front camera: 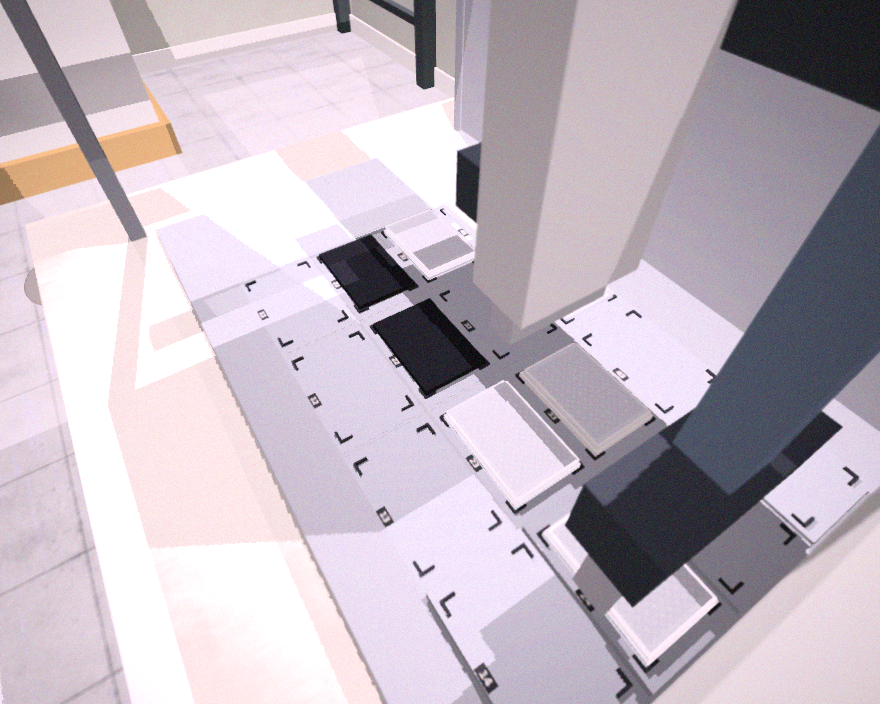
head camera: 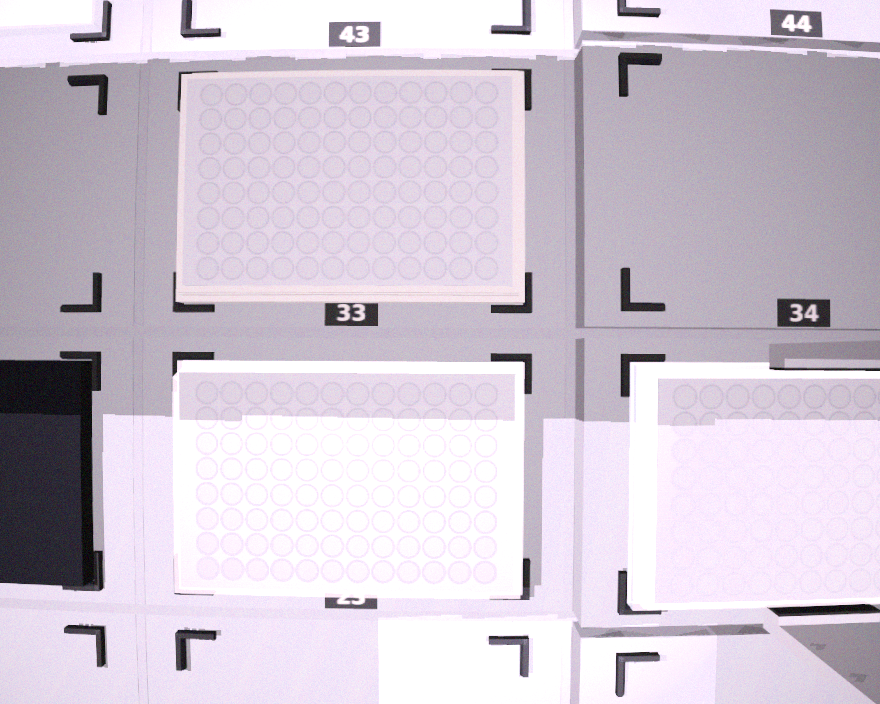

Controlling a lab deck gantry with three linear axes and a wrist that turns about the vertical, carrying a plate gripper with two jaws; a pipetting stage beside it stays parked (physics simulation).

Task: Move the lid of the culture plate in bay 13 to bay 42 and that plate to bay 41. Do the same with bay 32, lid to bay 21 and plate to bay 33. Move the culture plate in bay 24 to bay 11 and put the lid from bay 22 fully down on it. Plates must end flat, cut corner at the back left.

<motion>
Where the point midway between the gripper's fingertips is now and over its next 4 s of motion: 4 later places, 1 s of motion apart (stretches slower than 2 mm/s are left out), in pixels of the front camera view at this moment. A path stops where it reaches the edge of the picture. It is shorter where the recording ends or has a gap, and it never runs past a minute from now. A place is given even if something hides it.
My gripper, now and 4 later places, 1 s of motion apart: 628, 564; 639, 551; 502, 494; 301, 288; 286, 270
</motion>
